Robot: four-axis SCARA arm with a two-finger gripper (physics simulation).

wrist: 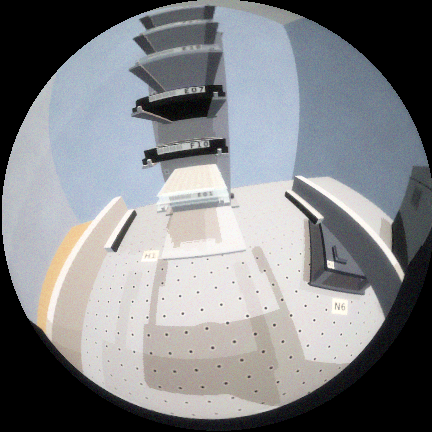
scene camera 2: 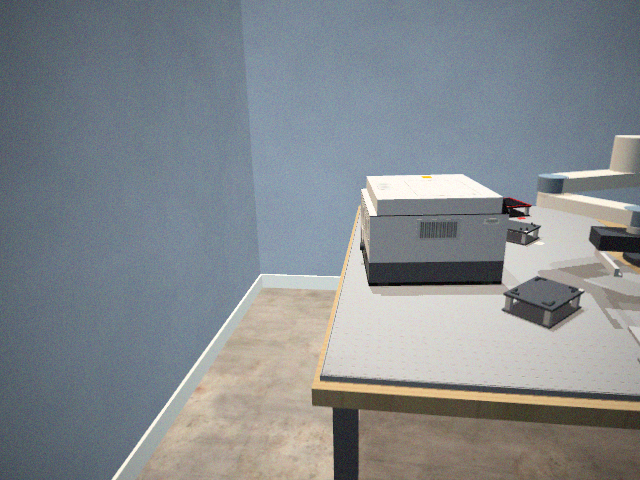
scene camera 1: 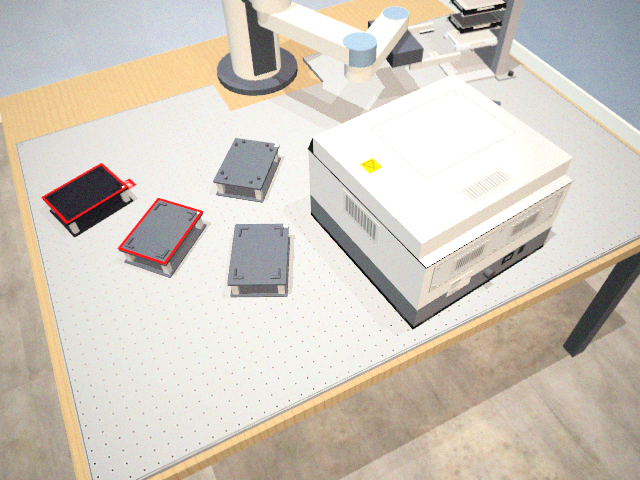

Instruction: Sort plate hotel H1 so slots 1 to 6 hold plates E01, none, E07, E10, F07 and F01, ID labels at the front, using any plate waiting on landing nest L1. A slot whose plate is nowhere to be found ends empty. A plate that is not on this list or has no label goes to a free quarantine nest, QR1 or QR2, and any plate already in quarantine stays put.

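Pixels of known places: gripper, fingertip midpoint: [wrist: 210, 191] [scene camera 1: 445, 40]; arm's base at its link origin: [scene camera 1: 257, 71].
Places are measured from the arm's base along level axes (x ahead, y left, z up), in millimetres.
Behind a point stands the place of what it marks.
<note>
Hotel H1 [scene camera 1: 506, 41] {x 388, y 620, z 130 mm} [wrist: 226, 120] {x 383, y 612, z 207 mm} stands ahead of my open, empty gripper [scene camera 1: 445, 39] {x 312, y 463, z 137 mm} [wrist: 212, 218] {x 312, y 463, z 137 mm}. In the wrist view, white plate E01 [scene camera 1: 473, 38] {x 324, y 553, z 125 mm} [wrist: 195, 182] {x 306, y 525, z 125 mm} is lowest. Above it are black plate F10 [scene camera 1: 475, 21] {x 323, y 549, z 178 mm} [wrist: 185, 151] {x 299, y 496, z 169 mm}, then black plate E07 [scene camera 1: 478, 5] {x 332, y 539, z 231 mm} [wrist: 182, 103] {x 302, y 512, z 218 mm}. Pale plate E10 [wrist: 191, 48] {x 312, y 496, z 278 mm} is higher, seen from below. The two levels above have labels too blurred or cut off to read. The fingers are spread in front of the lower hotel, apart from the plates. A red-edged nest [scene camera 1: 161, 232] {x 561, y -458, z 63 mm} has a bare top. L1 cannot be identified.
A red-edged stand [scene camera 1: 85, 193] {x 357, y -585, z 63 mm} has a black top. Two grey nests [scene camera 1: 248, 162] {x 440, y -201, z 63 mm} [scene camera 1: 259, 253] {x 718, y -288, z 63 mm} stand left of the large white instrument [scene camera 1: 439, 149] {x 800, y 82, z 267 mm} [scene camera 2: 436, 237] {x 776, y 275, z 157 mm}. Nest N6 [wrist: 345, 262] {x 453, y 371, z 66 mm} [scene camera 2: 542, 293] {x 532, y 413, z 63 mm} is right of H1 in the wrist view.
</note>
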